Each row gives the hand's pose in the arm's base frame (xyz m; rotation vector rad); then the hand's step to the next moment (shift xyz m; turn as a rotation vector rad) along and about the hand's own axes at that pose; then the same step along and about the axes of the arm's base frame.
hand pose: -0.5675 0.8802 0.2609 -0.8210 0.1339 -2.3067
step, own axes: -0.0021 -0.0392 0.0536 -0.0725 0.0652 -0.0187
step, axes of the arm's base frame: 0.0108 0.0379 0.0535 0.0674 -0.0065 -0.0726
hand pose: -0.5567 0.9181 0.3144 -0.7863 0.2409 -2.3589
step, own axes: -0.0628 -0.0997 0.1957 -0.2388 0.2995 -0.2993
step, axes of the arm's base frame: 0.1040 0.1220 0.1627 0.1243 -0.0937 -0.4605
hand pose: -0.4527 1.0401 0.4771 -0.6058 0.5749 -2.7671
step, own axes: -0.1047 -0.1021 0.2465 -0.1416 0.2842 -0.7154
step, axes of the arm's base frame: 0.1860 0.0449 0.2134 -0.1487 0.0231 -0.7681
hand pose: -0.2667 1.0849 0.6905 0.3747 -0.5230 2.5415
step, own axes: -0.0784 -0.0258 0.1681 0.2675 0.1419 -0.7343
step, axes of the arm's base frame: 0.1057 -0.0858 0.1286 -0.4151 0.3194 -0.5971
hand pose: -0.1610 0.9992 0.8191 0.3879 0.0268 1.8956
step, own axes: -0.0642 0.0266 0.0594 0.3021 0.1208 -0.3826
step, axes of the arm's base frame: 0.0117 -0.0785 0.0454 -0.3081 0.2993 -0.2603
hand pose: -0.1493 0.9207 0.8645 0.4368 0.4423 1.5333
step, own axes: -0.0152 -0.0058 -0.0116 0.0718 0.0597 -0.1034
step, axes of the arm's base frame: -0.0011 -0.0152 -0.0129 -0.1061 0.0709 -0.0559
